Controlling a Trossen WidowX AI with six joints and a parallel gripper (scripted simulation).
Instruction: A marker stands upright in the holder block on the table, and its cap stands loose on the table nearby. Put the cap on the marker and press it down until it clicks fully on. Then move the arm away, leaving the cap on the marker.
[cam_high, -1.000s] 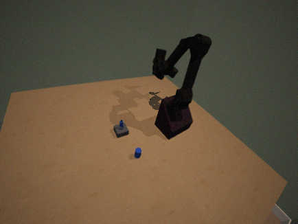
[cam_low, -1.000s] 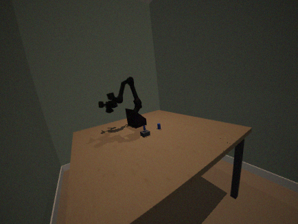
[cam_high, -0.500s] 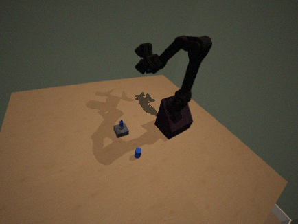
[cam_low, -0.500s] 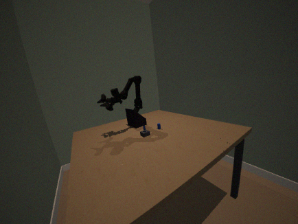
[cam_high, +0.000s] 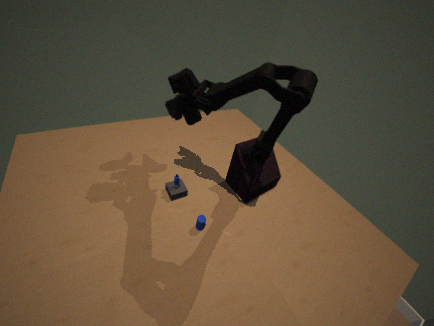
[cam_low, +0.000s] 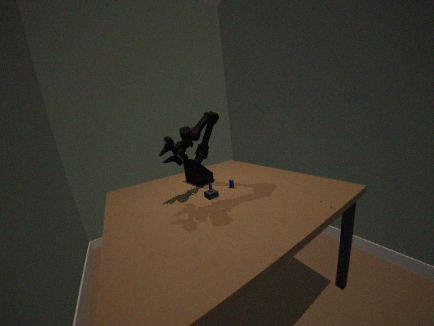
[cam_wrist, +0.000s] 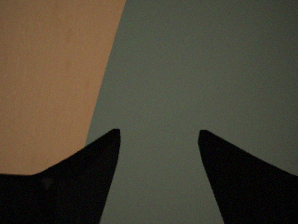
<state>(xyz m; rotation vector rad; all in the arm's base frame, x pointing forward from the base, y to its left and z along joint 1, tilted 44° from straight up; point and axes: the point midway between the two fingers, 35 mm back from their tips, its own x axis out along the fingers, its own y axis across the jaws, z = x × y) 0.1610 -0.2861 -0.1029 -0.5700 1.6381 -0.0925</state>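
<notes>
My gripper tip is 41 cm to the right of the blue cap, 25 cm above it and 11 cm short of it. Round my gripper tip: holder block 26 cm below, 23 cm to the left, 11 cm ahead.
</notes>
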